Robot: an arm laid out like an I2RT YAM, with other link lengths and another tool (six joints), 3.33 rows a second.
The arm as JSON. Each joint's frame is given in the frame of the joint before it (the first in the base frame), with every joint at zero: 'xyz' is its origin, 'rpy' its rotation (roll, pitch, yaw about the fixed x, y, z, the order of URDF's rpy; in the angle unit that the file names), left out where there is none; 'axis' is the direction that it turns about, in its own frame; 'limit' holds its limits. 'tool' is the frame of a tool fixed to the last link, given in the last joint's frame.
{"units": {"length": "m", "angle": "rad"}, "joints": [
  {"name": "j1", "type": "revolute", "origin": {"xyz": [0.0, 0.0, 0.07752]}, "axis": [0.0, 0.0, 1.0], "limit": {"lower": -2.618, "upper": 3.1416}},
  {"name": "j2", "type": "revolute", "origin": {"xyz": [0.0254, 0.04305, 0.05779]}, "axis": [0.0, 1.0, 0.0], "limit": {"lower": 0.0, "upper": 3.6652}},
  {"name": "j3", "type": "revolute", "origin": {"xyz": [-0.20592, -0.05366, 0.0]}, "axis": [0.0, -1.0, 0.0], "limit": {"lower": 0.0, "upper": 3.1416}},
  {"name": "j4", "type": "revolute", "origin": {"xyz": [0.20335, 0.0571, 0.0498]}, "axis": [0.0, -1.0, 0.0], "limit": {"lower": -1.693, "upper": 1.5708}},
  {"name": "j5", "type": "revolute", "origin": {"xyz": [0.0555, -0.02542, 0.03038]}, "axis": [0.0, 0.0, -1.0], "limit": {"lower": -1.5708, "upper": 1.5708}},
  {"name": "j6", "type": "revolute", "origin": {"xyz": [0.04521, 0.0, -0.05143]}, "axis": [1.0, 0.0, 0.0], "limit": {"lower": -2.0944, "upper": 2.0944}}
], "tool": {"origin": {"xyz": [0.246, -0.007, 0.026], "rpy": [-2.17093, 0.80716, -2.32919]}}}
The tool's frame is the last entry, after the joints.
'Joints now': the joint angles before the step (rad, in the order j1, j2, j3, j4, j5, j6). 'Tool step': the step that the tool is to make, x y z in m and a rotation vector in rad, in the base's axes. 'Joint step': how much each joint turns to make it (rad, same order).
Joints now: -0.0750 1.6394 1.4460 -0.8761 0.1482 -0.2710
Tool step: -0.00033 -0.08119 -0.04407 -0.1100 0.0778 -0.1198
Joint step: -0.1221 0.1689 -0.0016 0.1199 0.1053 -0.0577
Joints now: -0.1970 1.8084 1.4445 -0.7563 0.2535 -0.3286
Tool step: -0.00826 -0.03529 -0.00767 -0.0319 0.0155 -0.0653
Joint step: -0.0634 0.0339 -0.0016 0.0313 0.0320 -0.0137
